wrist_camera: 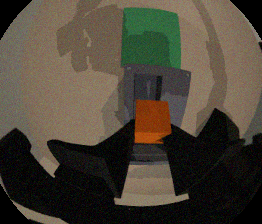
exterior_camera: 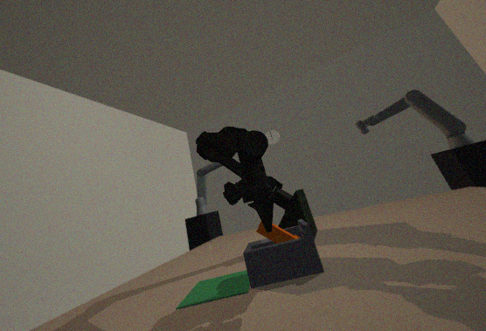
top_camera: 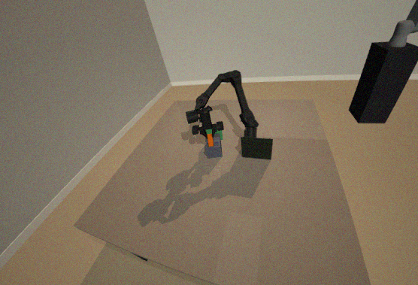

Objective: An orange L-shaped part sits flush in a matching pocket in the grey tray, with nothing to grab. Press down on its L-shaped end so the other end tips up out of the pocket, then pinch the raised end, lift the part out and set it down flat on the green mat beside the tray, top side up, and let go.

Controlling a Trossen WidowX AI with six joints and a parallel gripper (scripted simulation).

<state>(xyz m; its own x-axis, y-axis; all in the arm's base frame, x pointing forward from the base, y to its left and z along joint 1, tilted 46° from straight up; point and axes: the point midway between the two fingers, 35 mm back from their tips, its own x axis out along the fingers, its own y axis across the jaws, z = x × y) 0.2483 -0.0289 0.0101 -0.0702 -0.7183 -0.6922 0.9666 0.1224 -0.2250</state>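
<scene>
Now: gripper tip 14 cm to the left of the green mat, 10 cm above it and 2 cm short of it. From my gripper tip the other things lie so: orange L-shaped part 3 cm to the left, 3 cm below, 2 cm behind.
</scene>
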